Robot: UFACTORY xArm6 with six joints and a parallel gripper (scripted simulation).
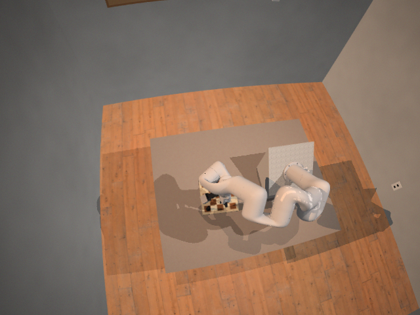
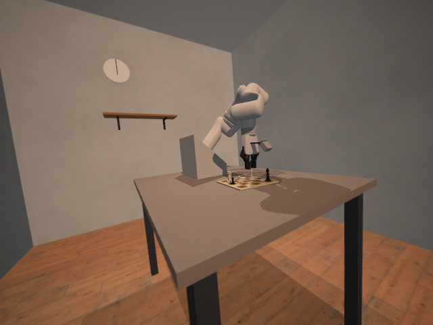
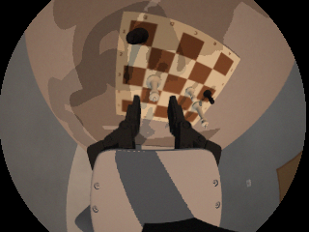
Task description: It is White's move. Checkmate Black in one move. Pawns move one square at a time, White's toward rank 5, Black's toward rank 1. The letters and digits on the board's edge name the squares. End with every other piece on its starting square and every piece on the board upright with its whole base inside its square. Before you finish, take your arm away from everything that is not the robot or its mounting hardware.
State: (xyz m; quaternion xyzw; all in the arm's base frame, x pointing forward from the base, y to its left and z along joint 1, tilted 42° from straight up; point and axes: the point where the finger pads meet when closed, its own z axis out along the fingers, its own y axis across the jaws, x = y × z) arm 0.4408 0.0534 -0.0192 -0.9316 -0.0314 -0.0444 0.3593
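Now: hand 80 mm above the chessboard and 40 mm to the left of it. Also, from my hand: black pawn (120 mm to the right, 60 mm below, 10 mm behind); then tall black piece (80 mm ahead, 50 mm below, 30 mm to the left).
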